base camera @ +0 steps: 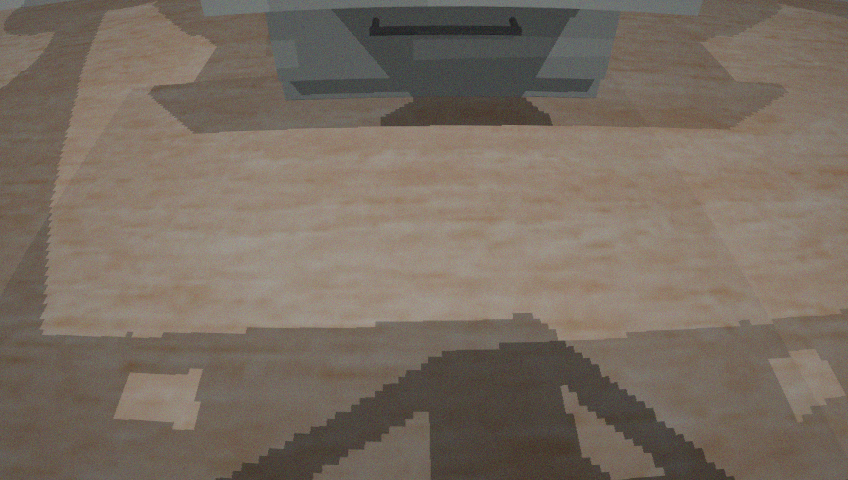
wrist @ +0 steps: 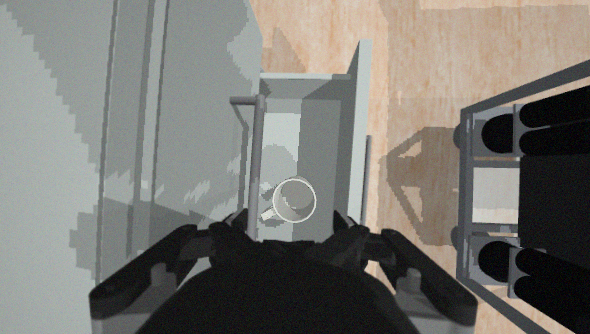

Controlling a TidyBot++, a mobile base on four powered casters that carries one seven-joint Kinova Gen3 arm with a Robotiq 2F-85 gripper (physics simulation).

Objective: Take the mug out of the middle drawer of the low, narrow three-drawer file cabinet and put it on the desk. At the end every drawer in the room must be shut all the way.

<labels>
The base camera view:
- drawer with dark handle: 306, 47
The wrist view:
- my gripper: 290, 218
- pale grey mug: 294, 200
</labels>
